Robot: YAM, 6 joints.
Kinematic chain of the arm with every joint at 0, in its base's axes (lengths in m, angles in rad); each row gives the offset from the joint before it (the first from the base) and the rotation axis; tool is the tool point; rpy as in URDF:
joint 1: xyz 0 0 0.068 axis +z
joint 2: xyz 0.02 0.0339 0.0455 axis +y
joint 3: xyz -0.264 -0.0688 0 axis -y
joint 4: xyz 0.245 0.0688 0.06 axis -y
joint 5: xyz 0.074 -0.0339 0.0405 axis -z
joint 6: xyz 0.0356 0 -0.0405 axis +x
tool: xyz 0 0 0 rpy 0 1.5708 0
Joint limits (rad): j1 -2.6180..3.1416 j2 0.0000..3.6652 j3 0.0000..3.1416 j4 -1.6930..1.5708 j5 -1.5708..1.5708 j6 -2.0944..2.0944
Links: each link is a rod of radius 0.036 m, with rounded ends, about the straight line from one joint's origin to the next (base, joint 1, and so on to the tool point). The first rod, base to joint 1, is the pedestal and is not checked.
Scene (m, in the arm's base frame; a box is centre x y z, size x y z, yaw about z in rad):
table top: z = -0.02
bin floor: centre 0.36 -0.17 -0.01 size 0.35 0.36 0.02 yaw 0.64
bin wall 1: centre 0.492 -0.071 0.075 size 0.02 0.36 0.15 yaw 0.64
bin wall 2: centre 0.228 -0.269 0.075 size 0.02 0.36 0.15 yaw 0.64
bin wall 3: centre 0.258 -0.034 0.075 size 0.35 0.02 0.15 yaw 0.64
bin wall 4: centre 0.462 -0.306 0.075 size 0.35 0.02 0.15 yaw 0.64
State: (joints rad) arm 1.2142 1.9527 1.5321 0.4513 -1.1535 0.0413
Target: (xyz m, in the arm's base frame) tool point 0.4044 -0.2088 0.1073
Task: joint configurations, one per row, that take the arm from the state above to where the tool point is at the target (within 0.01 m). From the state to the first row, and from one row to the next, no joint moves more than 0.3 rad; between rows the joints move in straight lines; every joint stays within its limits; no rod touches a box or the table.
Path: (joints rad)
1: 0.9208 1.9619 1.5076 0.4455 -1.1446 0.0413
2: 0.6273 1.9712 1.4831 0.4398 -1.1356 0.0413
3: 0.3339 1.9804 1.4586 0.4340 -1.1267 0.0413
4: 0.0405 1.9896 1.4340 0.4283 -1.1177 0.0413
5: -0.2530 1.9989 1.4095 0.4225 -1.1088 0.0413
6: -0.5464 2.0081 1.3850 0.4167 -1.0999 0.0413
7: -0.5458 2.2479 1.3007 0.3880 -1.0836 0.0413

